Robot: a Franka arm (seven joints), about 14 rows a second.
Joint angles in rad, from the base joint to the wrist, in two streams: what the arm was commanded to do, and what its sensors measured. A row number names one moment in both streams.
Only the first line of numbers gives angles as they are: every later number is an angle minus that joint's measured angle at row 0.
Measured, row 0: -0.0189 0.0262 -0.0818 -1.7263 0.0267 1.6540 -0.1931
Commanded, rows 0 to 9: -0.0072 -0.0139 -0.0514 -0.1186 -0.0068 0.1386 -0.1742; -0.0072 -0.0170 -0.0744 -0.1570 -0.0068 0.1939 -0.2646; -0.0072 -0.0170 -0.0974 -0.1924 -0.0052 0.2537 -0.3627; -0.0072 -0.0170 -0.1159 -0.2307 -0.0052 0.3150 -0.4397; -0.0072 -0.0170 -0.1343 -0.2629 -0.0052 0.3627 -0.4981; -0.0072 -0.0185 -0.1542 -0.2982 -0.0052 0.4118 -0.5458; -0.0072 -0.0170 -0.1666 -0.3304 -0.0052 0.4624 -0.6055; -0.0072 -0.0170 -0.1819 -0.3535 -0.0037 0.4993 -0.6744; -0.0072 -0.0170 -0.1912 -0.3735 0.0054 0.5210 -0.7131; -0.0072 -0.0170 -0.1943 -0.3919 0.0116 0.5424 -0.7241
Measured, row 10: -0.0044 0.0046 -0.1879 -0.3396 0.0006 0.4869 -0.6694
